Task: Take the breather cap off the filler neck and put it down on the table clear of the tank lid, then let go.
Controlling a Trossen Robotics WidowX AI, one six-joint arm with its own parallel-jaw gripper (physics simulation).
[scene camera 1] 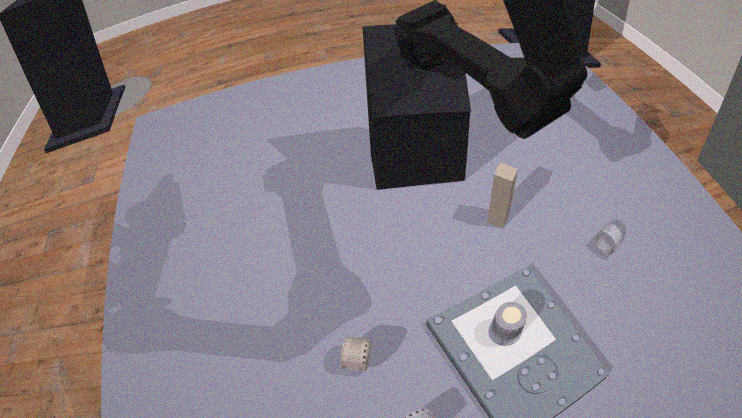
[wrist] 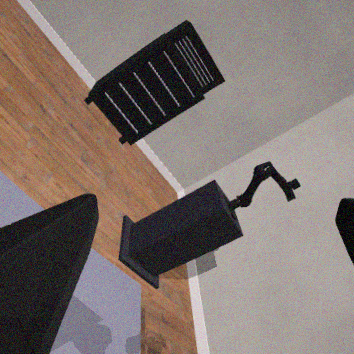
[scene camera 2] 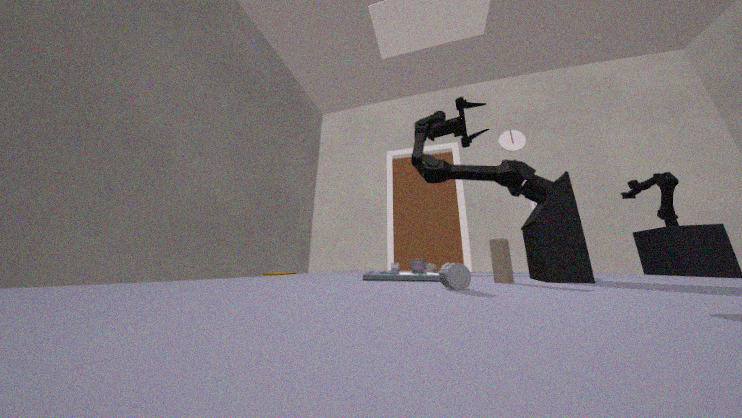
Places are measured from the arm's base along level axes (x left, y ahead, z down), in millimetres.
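Pixels of known places: gripper, between the fingertips: (wrist: 221, 208) (scene camera 2: 487, 116); arm's base, origin of its link: (scene camera 1: 421, 48) (scene camera 2: 548, 193).
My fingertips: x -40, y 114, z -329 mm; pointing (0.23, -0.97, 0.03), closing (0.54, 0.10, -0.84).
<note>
Ahead of a thing's pixels: the offset from my fingertips to its top centre. "*": to the spot under its first point.
The breather cap {dx +43, dy +280, dz +520 mm} (scene camera 1: 510, 319) (scene camera 2: 417, 265) is a grey cylinder with a pale yellow top. It stands upright over a white square {* dx +8, dy +325, dz +565 mm} (scene camera 1: 493, 363) on the grey-green tank lid {* dx +143, dy +380, dz +564 mm} (scene camera 1: 584, 360) (scene camera 2: 384, 277). The filler neck under the cap cannot be made out. My gripper (scene camera 2: 487, 117) (wrist: 221, 208) is open and empty, with its fingers wide apart. It is high above the table, well away from the cap, pointing sideways towards the arm's base side in scene camera 2. The cap and the lid do not show in the wrist view. The gripper's fingers do not show in scene camera 1.
A tan upright block {dx +122, dy +61, dz +471 mm} (scene camera 1: 501, 197) (scene camera 2: 501, 261) stands between the lid and the black arm pedestal (scene camera 1: 417, 147) (scene camera 2: 555, 244). A ribbed pale cylinder {dx -168, dy +254, dz +532 mm} (scene camera 1: 355, 353) lies left of the lid, and a small clear-grey one {dx +300, dy +191, dz +531 mm} (scene camera 1: 610, 237) lies behind it. Another round piece {* dx +317, dy +190, dz +555 mm} (scene camera 2: 456, 276) lies near the lid.
</note>
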